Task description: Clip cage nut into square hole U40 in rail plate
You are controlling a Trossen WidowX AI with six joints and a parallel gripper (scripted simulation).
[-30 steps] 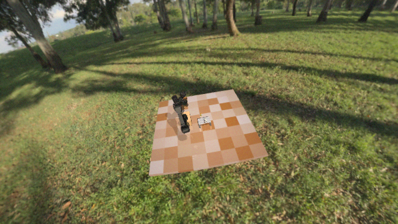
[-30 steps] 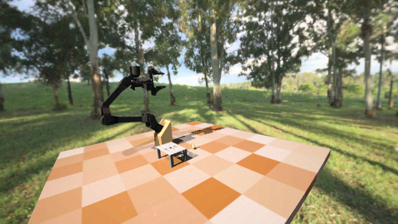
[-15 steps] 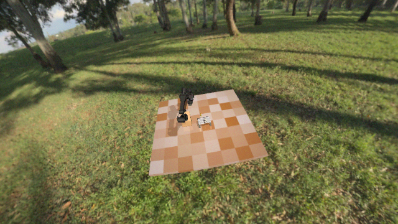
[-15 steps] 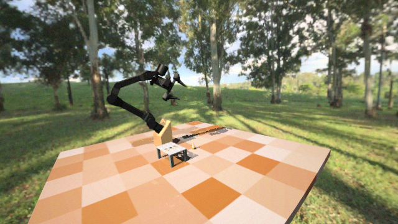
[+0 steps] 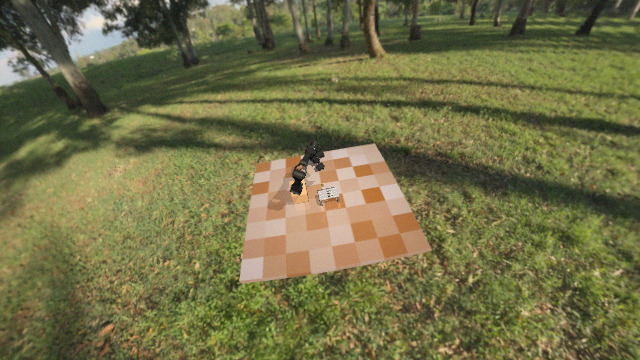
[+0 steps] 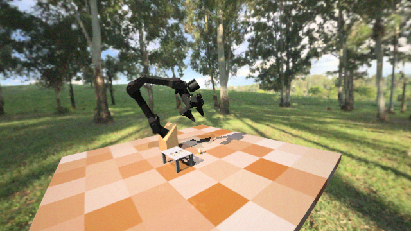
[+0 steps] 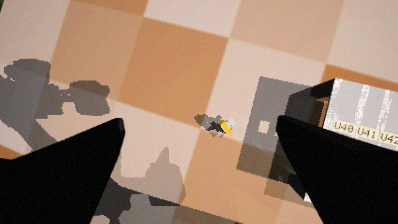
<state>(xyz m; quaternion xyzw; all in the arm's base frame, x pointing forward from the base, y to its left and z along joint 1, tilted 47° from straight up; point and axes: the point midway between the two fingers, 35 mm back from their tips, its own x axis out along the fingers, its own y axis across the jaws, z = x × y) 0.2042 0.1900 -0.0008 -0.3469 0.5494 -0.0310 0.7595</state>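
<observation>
Right now my gripper tip is 20 cm above the cage nut, 1 cm to the left of it and 1 cm past it.
</observation>
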